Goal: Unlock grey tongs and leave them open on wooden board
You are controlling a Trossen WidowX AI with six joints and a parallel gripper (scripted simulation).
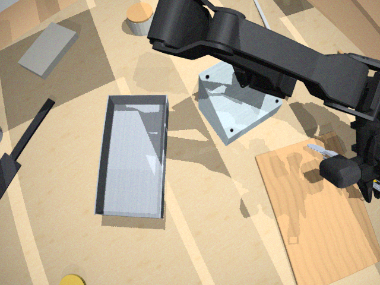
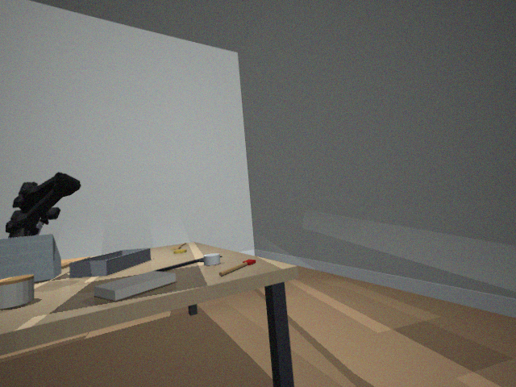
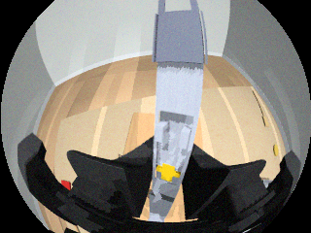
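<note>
Now: the wooden board 220 mm below my gripper tip. From my gripper tip the other things lie so: yellow lock piece 30 mm to the right, 20 mm above, 10 mm behind; red-tipped stick 370 mm behind, 220 mm below, 160 mm to the right; roasting tin 370 mm to the right, 330 mm ahead, 200 mm below.
</note>
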